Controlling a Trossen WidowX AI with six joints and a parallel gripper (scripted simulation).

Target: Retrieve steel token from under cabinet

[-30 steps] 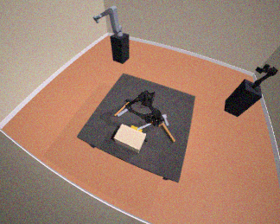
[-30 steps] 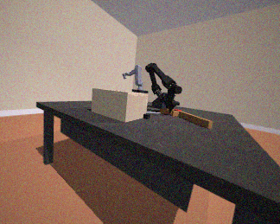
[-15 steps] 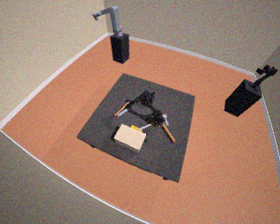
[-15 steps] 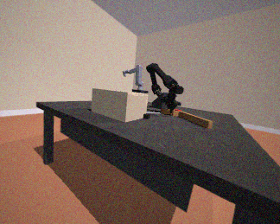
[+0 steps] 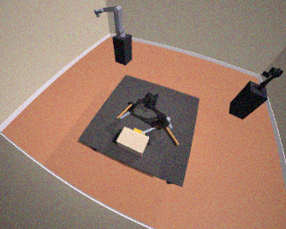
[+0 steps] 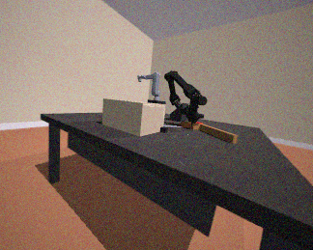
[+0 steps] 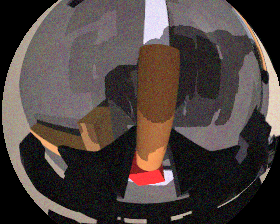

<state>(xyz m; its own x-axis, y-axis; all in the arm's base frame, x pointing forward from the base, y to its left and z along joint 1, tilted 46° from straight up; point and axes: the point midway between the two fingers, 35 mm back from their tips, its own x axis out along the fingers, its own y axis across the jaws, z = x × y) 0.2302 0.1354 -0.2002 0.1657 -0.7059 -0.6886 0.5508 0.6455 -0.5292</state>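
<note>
Right now the small red piece is 5 cm behind my gripper tip, 3 cm to the left of it and 1 cm above it. Round my gripper tip: steel token: 30 cm ahead, 21 cm to the right, 1 cm below; grey bar: 12 cm ahead, 47 cm to the right.
</note>
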